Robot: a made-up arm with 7 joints.
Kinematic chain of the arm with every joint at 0, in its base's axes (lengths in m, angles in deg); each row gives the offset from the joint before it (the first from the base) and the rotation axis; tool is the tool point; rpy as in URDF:
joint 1: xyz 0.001 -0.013 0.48 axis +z
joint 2: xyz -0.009 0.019 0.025 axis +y
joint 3: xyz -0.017 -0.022 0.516 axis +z
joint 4: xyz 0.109 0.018 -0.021 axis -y
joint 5: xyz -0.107 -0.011 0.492 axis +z
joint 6: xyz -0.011 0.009 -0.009 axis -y
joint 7: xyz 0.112 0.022 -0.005 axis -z
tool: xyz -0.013 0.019 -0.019 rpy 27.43 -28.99 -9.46
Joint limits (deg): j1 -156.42..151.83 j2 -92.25..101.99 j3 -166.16..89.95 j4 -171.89..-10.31 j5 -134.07..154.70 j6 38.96..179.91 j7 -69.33..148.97
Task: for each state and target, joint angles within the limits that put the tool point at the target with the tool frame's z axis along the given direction. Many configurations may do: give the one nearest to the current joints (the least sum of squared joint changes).
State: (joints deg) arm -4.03 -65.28 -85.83 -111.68 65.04 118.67 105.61
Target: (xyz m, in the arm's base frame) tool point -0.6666 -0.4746 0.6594 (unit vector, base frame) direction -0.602 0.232 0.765
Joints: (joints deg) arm -27.40 -41.27 -103.06 -116.73 40.25 113.09 118.88
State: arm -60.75 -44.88 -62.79 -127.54 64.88 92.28 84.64
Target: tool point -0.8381 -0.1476 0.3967 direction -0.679 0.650 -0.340
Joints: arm -48.60 -82.25 -106.20 -107.74 61.83 80.55 108.68
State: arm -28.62 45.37 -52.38 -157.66 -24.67 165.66 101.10
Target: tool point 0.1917 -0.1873 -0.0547 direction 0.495 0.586 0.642
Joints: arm -13.05 86.11 -22.84 -142.22 -32.99 168.46 99.09
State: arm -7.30 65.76 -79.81 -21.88 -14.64 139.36 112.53
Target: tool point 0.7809 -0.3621 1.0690 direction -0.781 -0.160 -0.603
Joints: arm -25.86 49.86 -63.20 -10.31 -46.44 179.91 68.09
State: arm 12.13 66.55 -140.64 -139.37 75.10 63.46 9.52
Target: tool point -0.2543 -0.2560 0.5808 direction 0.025 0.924 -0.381
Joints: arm -9.54 27.63 -134.31 -171.89 100.96 60.23 -42.94
